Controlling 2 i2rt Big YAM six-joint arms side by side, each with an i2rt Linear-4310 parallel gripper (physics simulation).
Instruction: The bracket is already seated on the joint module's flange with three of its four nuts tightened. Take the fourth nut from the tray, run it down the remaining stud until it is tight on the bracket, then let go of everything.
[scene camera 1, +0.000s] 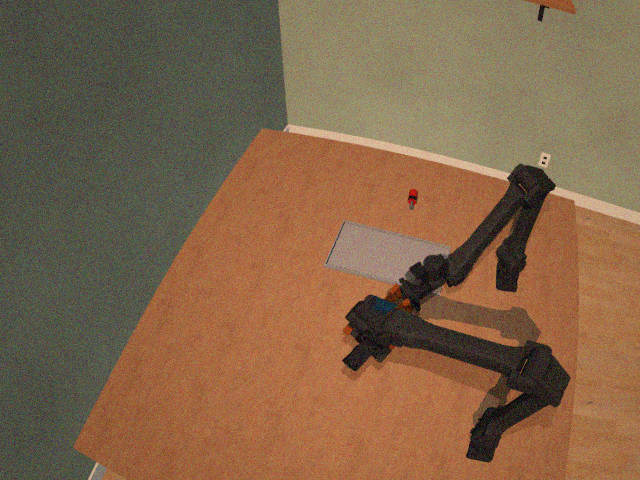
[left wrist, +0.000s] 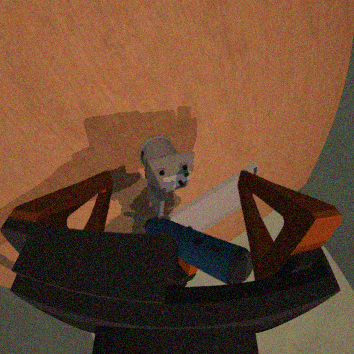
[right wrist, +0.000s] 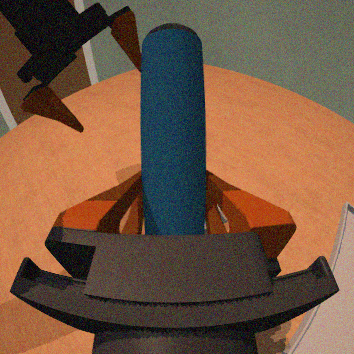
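Pixels of known places: left gripper, fingertip midpoint: (left wrist: 174, 177) (right wrist: 113, 102); right gripper, fingertip midpoint: (scene camera 1: 383, 310) (left wrist: 179, 231) (right wrist: 173, 177); left arm's base, link origin: (scene camera 1: 482, 443); right arm's base, link origin: (scene camera 1: 506, 278).
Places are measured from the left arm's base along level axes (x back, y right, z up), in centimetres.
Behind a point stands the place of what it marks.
Note:
The grey joint module (left wrist: 156, 146) {x -47.2, y 25.5, z 2.6 cm} stands on the table in the left wrist view, with the light grey bracket (left wrist: 169, 164) {x -47.4, y 26.0, z 6.6 cm} on its face. Several small dark spots show on the bracket; I cannot tell stud from nut. My left gripper (left wrist: 174, 177) {x -46.5, y 17.2, z 15.8 cm} (right wrist: 113, 102) {x -46.5, y 17.2, z 15.8 cm} is open and empty, above the module and bracket. My right gripper (scene camera 1: 401, 297) (right wrist: 173, 177) {x -44.1, y 29.6, z 14.4 cm} is shut on a thick blue cylindrical handle (scene camera 1: 384, 305) {x -43.8, y 27.9, z 19.8 cm} (left wrist: 202, 250) {x -45.5, y 25.8, z 19.2 cm} (right wrist: 173, 110) {x -44.3, y 29.8, z 19.6 cm}. The handle is tilted, close to the left gripper's opening. I cannot make out the fourth nut. The left arm hides the module in scene camera 1.
A flat, light grey tray (scene camera 1: 361, 245) {x -61.4, y 62.7, z 0.4 cm} (left wrist: 212, 204) {x -54.8, y 58.5, z 0.4 cm} (right wrist: 327, 305) {x -50.7, y 52.8, z 0.4 cm} lies on the wooden table (scene camera 1: 248, 248) {x -99.6, y 48.1, z 0.0 cm}, partly under the right arm. A small red object (scene camera 1: 412, 196) {x -49.1, y 90.8, z 3.4 cm} lies beyond the tray. The two grippers are very close together, and the left forearm (scene camera 1: 454, 343) {x -22.7, y 5.2, z 47.0 cm} crosses beside them.

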